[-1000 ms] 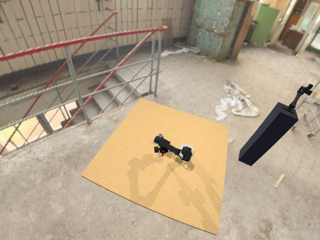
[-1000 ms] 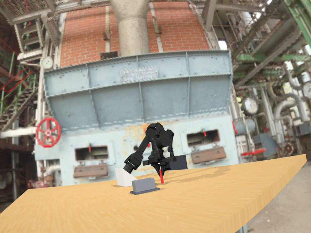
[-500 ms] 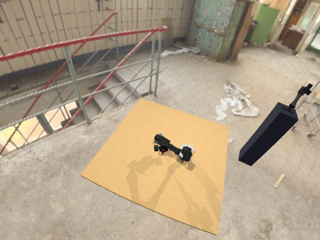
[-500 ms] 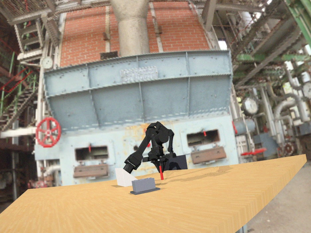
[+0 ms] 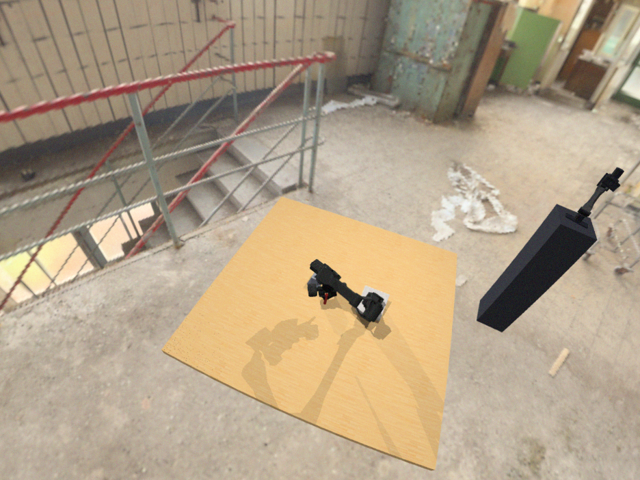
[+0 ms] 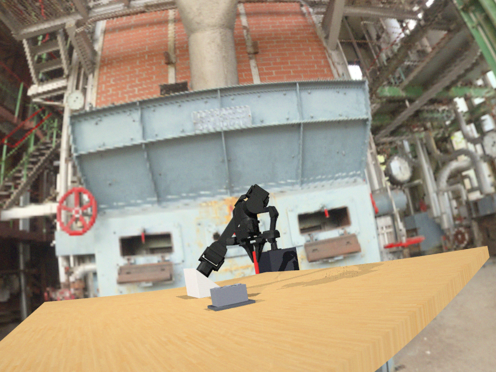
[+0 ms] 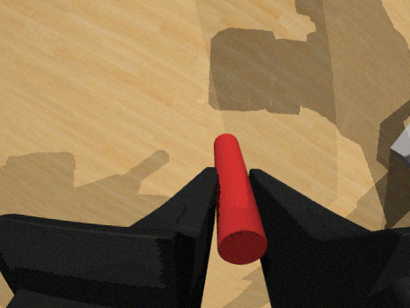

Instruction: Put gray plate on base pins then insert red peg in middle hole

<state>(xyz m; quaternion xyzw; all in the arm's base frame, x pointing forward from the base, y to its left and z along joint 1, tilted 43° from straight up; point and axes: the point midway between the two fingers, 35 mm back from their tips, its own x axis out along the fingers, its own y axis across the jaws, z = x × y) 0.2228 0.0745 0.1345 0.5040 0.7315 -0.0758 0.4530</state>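
Now: the gray plate 160 mm to the right of my gripper tip, 120 mm ahead of it and 60 mm below it. From my gripper tip the other things lie so: red peg: right at my gripper tip; then dark flat base: 160 mm to the right, 120 mm ahead, 100 mm below.
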